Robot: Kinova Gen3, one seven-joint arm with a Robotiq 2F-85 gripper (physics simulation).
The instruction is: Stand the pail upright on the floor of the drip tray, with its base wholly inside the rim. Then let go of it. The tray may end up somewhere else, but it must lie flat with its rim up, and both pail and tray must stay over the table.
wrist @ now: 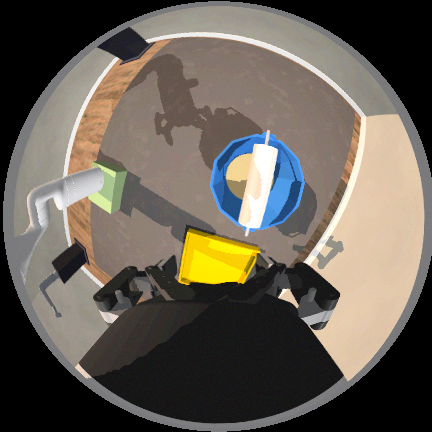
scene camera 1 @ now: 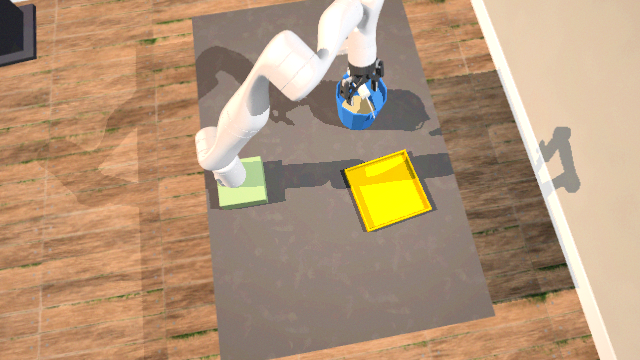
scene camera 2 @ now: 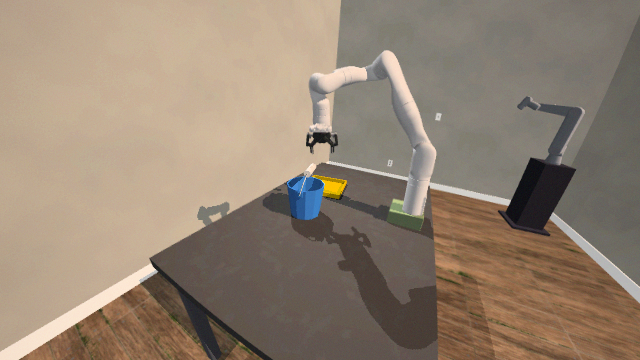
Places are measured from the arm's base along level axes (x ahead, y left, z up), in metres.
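Pixels of known places: gripper, between the fingertips: (wrist: 215,263) (scene camera 1: 362,97) (scene camera 2: 322,153); arm's base, origin of its link: (wrist: 96,178) (scene camera 1: 232,175) (scene camera 2: 411,210).
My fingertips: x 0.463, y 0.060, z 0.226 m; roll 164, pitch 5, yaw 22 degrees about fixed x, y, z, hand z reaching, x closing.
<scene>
Ahead of a thing's pixels: the offset from my fingertips to its middle. Level surfaces: height alone.
The blue pail (scene camera 1: 356,121) (scene camera 2: 306,202) (wrist: 288,200) stands upright on the table, beside the tray and apart from it. Its handle has a thick white grip @(dx +0.021, dy +0.086, dz -0.064 m) (scene camera 1: 364,91) (scene camera 2: 310,170) (wrist: 258,185) and is raised, leaning over the opening. The yellow drip tray @(dx +0.054, dy -0.236, dz -0.278 m) (scene camera 1: 392,202) (scene camera 2: 334,187) (wrist: 217,260) lies flat, rim up, with nothing in it; the fingers hide part of it in the wrist view. My gripper (scene camera 1: 362,94) (scene camera 2: 322,151) (wrist: 215,263) points down, open and empty, above the pail and its handle grip. A gap shows between fingertips and grip in scene camera 2.
The arm's base stands on a green block (scene camera 1: 250,195) (scene camera 2: 406,220) (wrist: 114,192) at one long edge of the dark table @(dz -0.292 m) (scene camera 1: 325,280) (scene camera 2: 280,270) (wrist: 300,90). A wall runs along the opposite side. Another arm on a dark pedestal (scene camera 2: 537,197) stands off the table.
</scene>
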